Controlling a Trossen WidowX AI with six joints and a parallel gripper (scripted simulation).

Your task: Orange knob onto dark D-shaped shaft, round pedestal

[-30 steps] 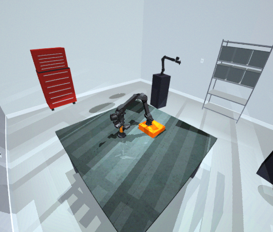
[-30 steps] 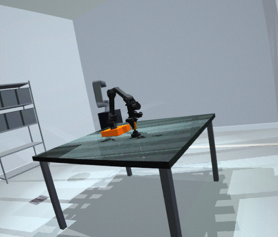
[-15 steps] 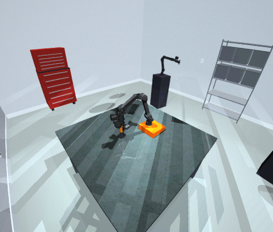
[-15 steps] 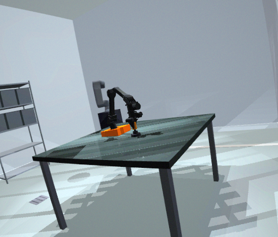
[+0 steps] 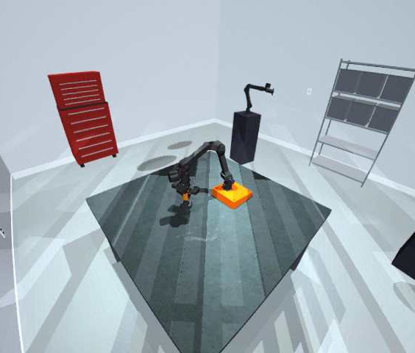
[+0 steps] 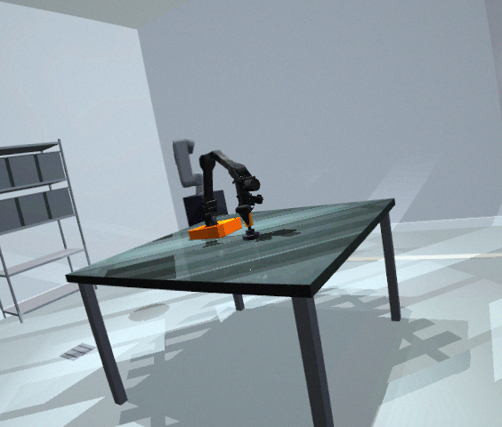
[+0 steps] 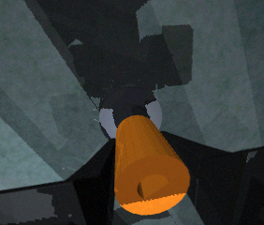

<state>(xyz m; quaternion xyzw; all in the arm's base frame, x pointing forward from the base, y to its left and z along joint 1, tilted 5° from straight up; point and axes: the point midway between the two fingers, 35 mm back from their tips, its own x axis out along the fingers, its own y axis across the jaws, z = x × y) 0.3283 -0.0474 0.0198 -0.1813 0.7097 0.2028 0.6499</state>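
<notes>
My gripper tip is now 2 cm below the orange knob. Also, from my gripper tip: round pedestal: 4 cm below.
</notes>
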